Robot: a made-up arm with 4 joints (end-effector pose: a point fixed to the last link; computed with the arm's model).
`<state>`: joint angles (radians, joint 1 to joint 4).
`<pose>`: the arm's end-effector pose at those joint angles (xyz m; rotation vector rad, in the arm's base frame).
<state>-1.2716 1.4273 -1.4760 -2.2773</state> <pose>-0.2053 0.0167 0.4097 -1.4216 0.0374 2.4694</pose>
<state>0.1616 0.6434 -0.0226 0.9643</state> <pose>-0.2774 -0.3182 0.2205 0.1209 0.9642 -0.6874</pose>
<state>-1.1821 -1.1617 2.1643 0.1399</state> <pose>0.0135 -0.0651 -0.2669 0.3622 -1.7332 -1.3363</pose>
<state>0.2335 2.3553 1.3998 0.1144</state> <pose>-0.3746 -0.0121 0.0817 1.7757 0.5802 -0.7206</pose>
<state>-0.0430 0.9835 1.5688 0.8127</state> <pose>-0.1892 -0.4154 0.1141 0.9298 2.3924 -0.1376</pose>
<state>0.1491 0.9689 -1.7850 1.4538</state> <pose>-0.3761 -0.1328 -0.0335 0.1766 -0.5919 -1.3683</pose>
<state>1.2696 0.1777 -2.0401 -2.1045</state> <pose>0.0333 -0.4180 -0.1195 1.7669 0.7121 0.7080</pose>
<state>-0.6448 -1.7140 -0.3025 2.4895</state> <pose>0.3059 -0.1352 -0.0130 -1.0005 1.8279 0.3856</pose>
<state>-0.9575 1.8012 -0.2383 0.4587</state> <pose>-0.0692 0.0550 0.3889 -0.6295 1.4316 -1.5718</pose>
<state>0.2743 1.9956 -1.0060 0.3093</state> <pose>-0.2357 0.1925 0.0836 -0.4234 0.1004 -1.8773</pose>
